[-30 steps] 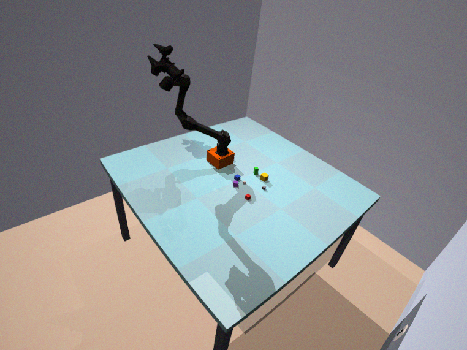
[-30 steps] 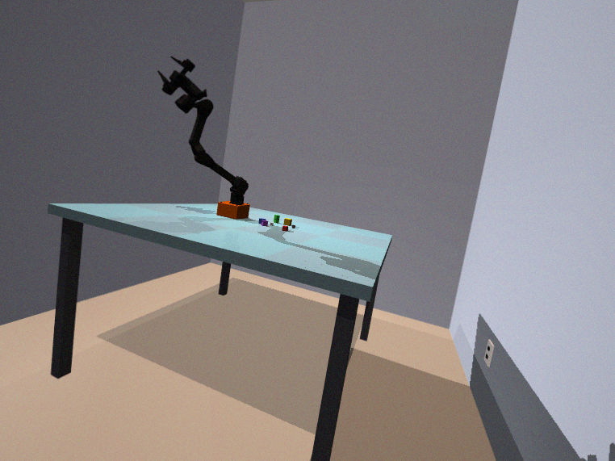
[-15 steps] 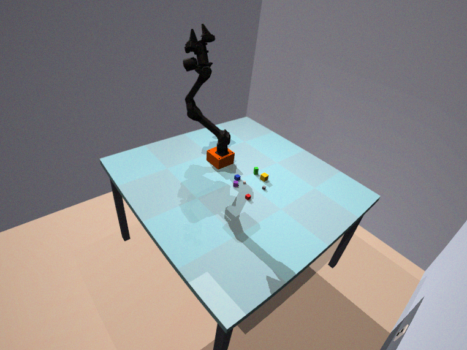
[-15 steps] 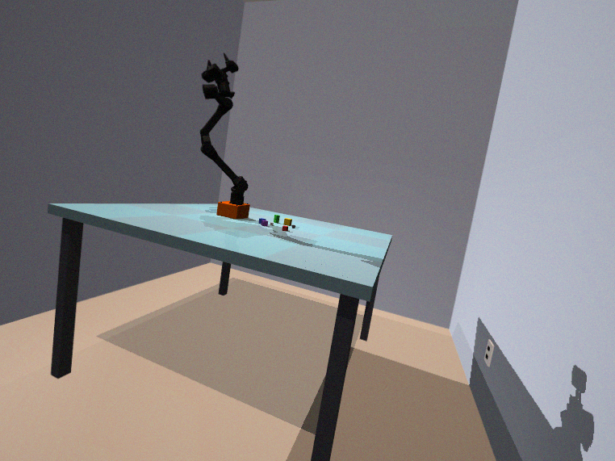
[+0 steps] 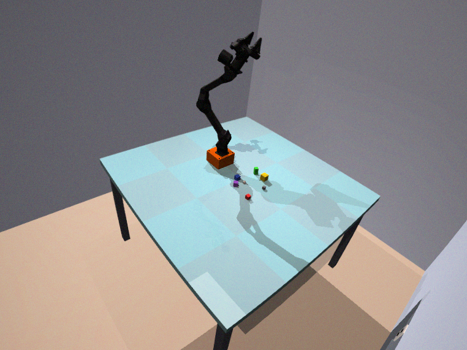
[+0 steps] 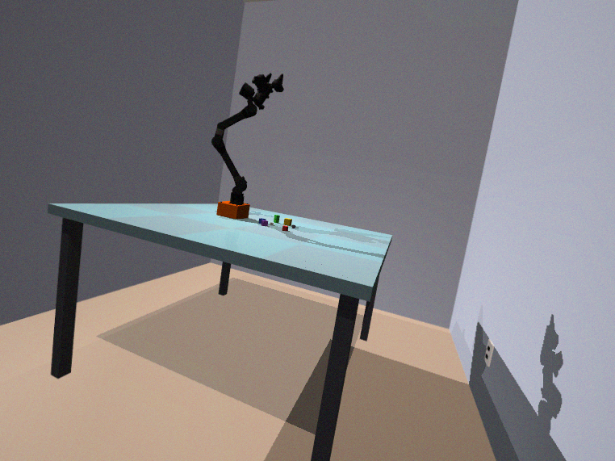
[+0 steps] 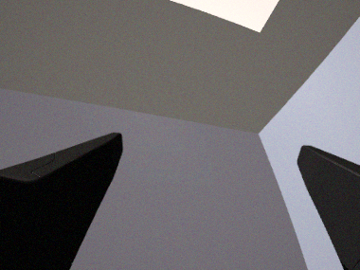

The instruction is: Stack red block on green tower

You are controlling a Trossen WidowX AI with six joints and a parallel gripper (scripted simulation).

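Right now my gripper tip is 810 mm above the red block, 220 mm short of it and 190 mm to the left of it. Round my gripper tip: purple block (810 mm below, 150 mm to the right, 100 mm ahead); then yellow block (800 mm below, 180 mm ahead, 20 mm to the left); then blue block (800 mm below, 100 mm to the right, 70 mm ahead).
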